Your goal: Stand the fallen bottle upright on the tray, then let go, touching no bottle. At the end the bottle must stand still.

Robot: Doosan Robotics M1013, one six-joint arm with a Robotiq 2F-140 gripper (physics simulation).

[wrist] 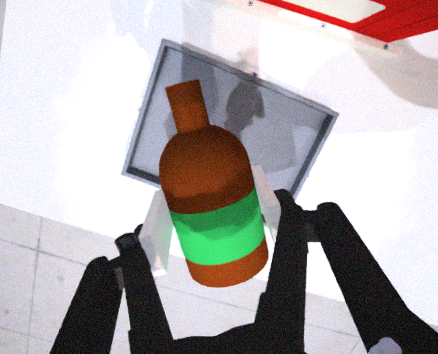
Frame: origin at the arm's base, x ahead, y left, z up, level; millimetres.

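Where they show: gripper, between the fingertips: (211, 193).
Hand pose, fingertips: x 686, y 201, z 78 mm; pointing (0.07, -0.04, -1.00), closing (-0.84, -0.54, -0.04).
After its pixels a point has its place.
A brown bottle (207, 165) {y 169, x 698, z 114 mm} with a green band is held across the middle of the wrist view, its neck toward the top and its base toward the gripper's body. My gripper (211, 193) {y 201, x 686, z 78 mm} is shut on the bottle, with a pale pad on each side of its green band. The grey square tray (145, 107) {y 174, x 793, z -84 mm} with a raised rim lies below and beyond the bottle, and appears well beneath it. Shadows fall on the tray's floor. The bottle hides the tray's near left part. No other bottle shows on the visible part of the tray.
A red object (420, 22) {y -3, x 544, z 7 mm} with a pale panel stands at the upper right, beyond the tray, along a strip with small screws. The tray lies on a white table top (65, 150) {y 277, x 899, z -107 mm}. The table's edge runs across the lower left, with the tiled floor (25, 280) below it.
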